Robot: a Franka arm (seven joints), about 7 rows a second.
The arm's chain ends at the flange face. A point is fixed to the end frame.
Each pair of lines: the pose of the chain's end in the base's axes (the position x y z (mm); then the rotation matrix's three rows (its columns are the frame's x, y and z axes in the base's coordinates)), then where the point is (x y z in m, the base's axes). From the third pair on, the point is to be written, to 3 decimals.
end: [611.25, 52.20, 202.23], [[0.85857, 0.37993, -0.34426], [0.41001, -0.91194, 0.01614], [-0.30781, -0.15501, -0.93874]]
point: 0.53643 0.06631 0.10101
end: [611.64, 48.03, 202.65], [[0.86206, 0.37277, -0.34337], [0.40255, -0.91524, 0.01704], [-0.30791, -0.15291, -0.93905]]
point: 0.53702 0.06253 0.10135
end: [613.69, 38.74, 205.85], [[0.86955, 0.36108, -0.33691], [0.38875, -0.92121, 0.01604], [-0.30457, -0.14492, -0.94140]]
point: 0.540 0.054 0.104
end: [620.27, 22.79, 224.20], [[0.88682, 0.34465, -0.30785], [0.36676, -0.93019, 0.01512], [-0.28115, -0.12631, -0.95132]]
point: 0.550 0.038 0.120
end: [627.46, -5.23, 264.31], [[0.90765, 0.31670, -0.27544], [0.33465, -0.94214, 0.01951], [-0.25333, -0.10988, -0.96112]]
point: 0.561 0.012 0.158
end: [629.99, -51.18, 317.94], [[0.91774, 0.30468, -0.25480], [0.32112, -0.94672, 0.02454], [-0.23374, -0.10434, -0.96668]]
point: 0.566 -0.033 0.210
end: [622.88, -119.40, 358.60], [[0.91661, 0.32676, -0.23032], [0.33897, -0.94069, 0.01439], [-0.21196, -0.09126, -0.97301]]
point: 0.562 -0.103 0.249
